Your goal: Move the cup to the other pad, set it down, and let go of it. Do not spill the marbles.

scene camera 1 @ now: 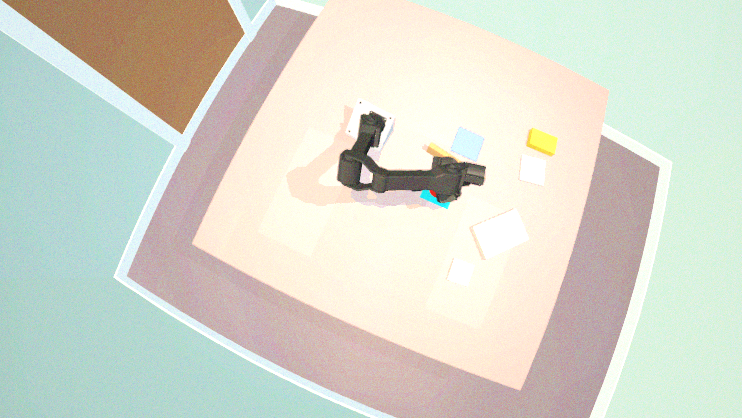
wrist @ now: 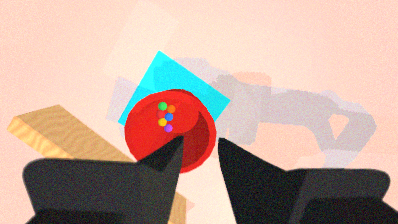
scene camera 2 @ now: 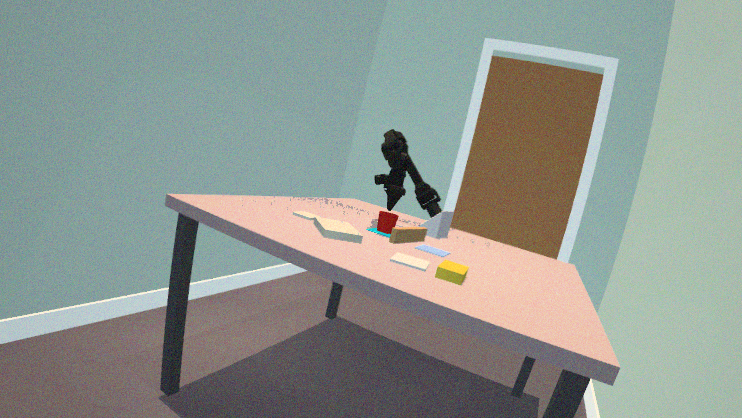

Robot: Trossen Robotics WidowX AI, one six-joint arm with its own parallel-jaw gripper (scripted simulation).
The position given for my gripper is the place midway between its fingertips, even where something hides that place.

Note:
In view: my gripper (scene camera 2: 388,210), a cup (wrist: 143,135), a cyan pad (wrist: 164,73) and a pale blue pad (scene camera 1: 467,144).
My gripper also shows in the wrist view (wrist: 200,142).

